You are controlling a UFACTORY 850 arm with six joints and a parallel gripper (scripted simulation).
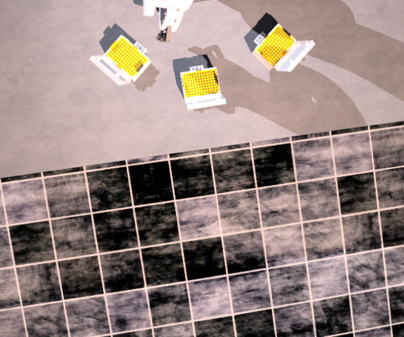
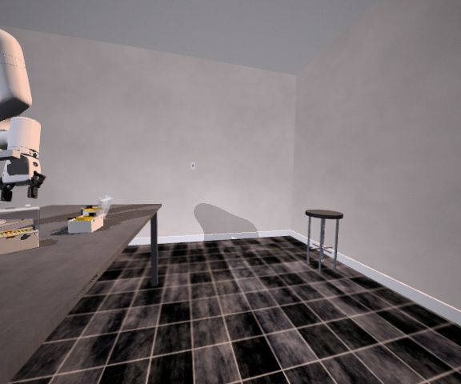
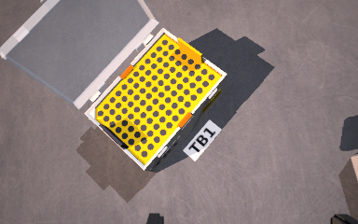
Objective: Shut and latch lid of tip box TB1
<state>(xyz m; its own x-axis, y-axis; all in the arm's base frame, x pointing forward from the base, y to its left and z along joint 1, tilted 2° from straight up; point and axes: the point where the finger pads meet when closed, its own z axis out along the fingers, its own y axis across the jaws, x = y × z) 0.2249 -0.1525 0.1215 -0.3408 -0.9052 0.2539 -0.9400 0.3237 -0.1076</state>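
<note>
Right now my hand is 19 cm to the left of the clear lid, 6 cm short of it and 6 cm above it. Also, from my hand: white tag reading TB1: 16 cm below, 9 cm to the right; box: 15 cm to the right, 9 cm below, 4 cm ahead.
</note>
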